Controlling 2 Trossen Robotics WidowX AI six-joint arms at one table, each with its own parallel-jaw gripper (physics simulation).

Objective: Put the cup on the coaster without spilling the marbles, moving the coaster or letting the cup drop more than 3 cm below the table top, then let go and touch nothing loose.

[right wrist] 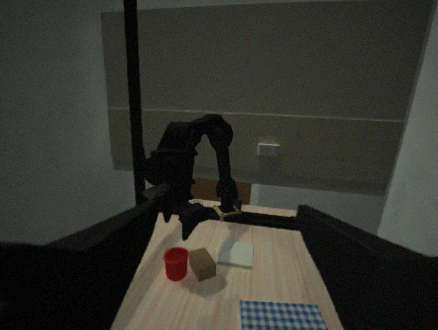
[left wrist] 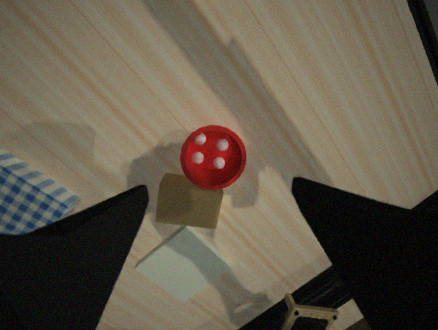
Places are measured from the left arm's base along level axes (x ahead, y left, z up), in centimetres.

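Pixels of known places: left gripper, fingertip midpoint: (right wrist: 175,230) (left wrist: 220,188); right gripper, fingertip midpoint: (right wrist: 228,209); left arm's base at its link origin: (right wrist: 226,209).
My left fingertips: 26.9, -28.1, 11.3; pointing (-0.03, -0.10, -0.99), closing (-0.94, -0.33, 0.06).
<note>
Ahead of a thing's pixels: the offset from my left fingertips to its middle, as dx, dy, dz. "*": to the spot under its first point. Level surfaces: height alone.
A red cup @[-0.1, +0.2, -10.9] (left wrist: 213,181) (right wrist: 176,264) stands upright on the table, with several white marbles @[-1.6, +1.6, -12.7] (left wrist: 219,163) inside. A brown block @[+0.7, +7.4, -12.0] (left wrist: 189,202) (right wrist: 202,265) is close beside it. The coaster, a pale square tile @[-1.4, +19.8, -13.5] (left wrist: 182,270) (right wrist: 237,254), lies flat on the far side of the block from the cup. My left gripper (left wrist: 220,188) (right wrist: 175,230) is open above the cup, with its fingertips apart from it and nothing between them. My right gripper is open and empty, well back from the cup, facing the left arm across the table.
A blue-and-white checkered cloth @[* +20.1, +12.4, -11.7] (left wrist: 27,200) (right wrist: 282,315) lies on the table @[dz -14.1] (left wrist: 80,65) (right wrist: 270,280), nearer the right gripper than the coaster is. The left arm (right wrist: 172,160) stands behind the cup in the right wrist view. A dark upright post (right wrist: 133,90) rises at the left there.
</note>
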